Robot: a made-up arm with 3 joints. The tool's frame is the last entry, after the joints.
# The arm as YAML. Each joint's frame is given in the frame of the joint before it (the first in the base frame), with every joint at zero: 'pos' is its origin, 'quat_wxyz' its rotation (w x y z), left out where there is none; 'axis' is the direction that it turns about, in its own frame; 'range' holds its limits. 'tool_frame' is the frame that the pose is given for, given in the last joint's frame.
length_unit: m
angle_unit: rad
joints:
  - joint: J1
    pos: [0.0, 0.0, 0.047]
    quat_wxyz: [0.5, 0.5, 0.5, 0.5]
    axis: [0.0, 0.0, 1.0]
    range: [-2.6, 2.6]
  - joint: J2
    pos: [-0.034, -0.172, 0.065]
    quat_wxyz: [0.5, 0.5, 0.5, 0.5]
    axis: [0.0, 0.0, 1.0]
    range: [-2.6, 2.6]
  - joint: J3
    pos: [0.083, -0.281, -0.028]
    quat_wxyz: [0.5, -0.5, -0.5, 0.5]
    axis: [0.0, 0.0, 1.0]
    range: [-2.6, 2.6]
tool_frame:
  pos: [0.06, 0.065, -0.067]
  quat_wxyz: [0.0, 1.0, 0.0, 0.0]
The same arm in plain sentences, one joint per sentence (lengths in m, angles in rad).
The arm has three revolute joints in a row. What follows holds with every joint at zero, and every direction is one of the base frame's.
The first joint sits 0.0470 m along +z from the base frame's origin and turns about +x, from -2.6000 to 2.6000 rad.
The second joint sits 0.0650 m along +x and 0.0340 m along -y and 0.1720 m along -z from the first joint and turns about +y, from -2.6000 to 2.6000 rad.
The third joint sits 0.2810 m along -x and 0.0280 m along -y and 0.0830 m along +z from the second joint and turns about -z, from -2.6000 to 2.6000 rad.
The tool frame, which is the frame that the pose is given for, sits 0.0600 m along +x and 0.0650 m along -y and 0.0670 m along +z from the third joint; its axes are parallel to the base frame's.

